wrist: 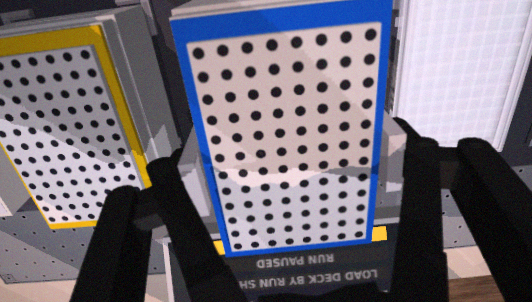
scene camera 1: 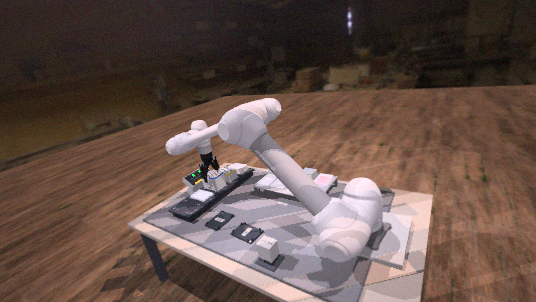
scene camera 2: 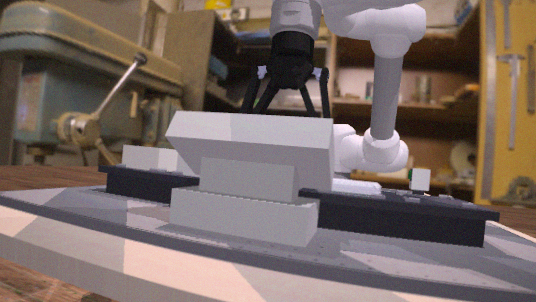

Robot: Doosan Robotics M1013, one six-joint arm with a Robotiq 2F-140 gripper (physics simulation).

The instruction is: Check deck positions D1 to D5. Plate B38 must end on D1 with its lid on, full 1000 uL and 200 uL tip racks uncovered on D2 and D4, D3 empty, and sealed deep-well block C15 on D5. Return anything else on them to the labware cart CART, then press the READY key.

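Frame: origin at the arm's base, x ahead, y left, z up, level; metres.
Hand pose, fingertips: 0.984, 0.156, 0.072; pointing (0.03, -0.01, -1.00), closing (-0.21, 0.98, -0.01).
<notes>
Each offset is from my fingertips to the top centre of the thing, as dx, dy, dz. "*": to the spot under its first point.
My gripper (scene camera 1: 208, 171) (wrist: 282, 118) (scene camera 2: 290, 105) is shut on the blue-framed tip rack {-0.012, -0.002, +0.071} (scene camera 1: 215, 179) (wrist: 286, 130), one finger on each long side. All its holes show as dark dots and it has no cover. It is held at the black deck rail (scene camera 1: 184, 208), between a white gridded plate {-0.032, +0.120, -0.013} (scene camera 1: 202, 195) (wrist: 432, 71) and the yellow-framed tip rack {+0.011, -0.124, +0.035} (scene camera 1: 228, 174) (wrist: 90, 130), which is also uncovered. A white block {+0.031, -0.246, +0.012} (scene camera 1: 238, 167) stands at the rail's far end. The near slot is bare. In scene camera 2 the fingertips and the rack are hidden behind the control console {* +0.161, +0.036, +0.012} (scene camera 2: 252, 156).
The console {* +0.124, +0.083, +0.043} (scene camera 1: 191, 178) (wrist: 305, 269) reads RUN PAUSED and stands just beyond the rack. Two flat black lids {* -0.291, +0.183, -0.071} (scene camera 1: 219, 220) {* -0.504, +0.167, -0.069} (scene camera 1: 246, 232) and a white box {-0.724, +0.227, +0.025} (scene camera 1: 267, 248) lie on the grey mat. A pink plate {-0.613, -0.394, -0.003} (scene camera 1: 325, 180) and other labware sit behind the arm.
</notes>
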